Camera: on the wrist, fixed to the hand. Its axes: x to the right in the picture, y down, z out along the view.
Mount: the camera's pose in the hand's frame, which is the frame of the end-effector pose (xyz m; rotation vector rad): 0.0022 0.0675 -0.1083 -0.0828 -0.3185 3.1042
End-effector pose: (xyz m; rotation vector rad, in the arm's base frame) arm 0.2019 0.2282 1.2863 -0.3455 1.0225 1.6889
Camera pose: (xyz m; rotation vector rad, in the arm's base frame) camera 0.1132 0.1431 1.2518 -1.0953 -0.1696 -1.2867
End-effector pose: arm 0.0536 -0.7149 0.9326 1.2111 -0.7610 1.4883
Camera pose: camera -0.0431 -0.6343 0.9115 0.5959 1.3120 -1.0459
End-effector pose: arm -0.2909 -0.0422 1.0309 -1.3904 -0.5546 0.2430
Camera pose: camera -0.2238 -0.1221 0.9574 0.7618 -1.5774 -2.2496
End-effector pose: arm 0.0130 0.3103 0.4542 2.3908 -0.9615 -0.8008
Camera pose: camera 0.0531 0.2834 0.5723 -0.9997 -2.3562 0.3174
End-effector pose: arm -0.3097 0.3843 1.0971 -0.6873 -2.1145 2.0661
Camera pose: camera -0.2540 0.4832 1.0387 1.3670 -0.4245 -0.1404
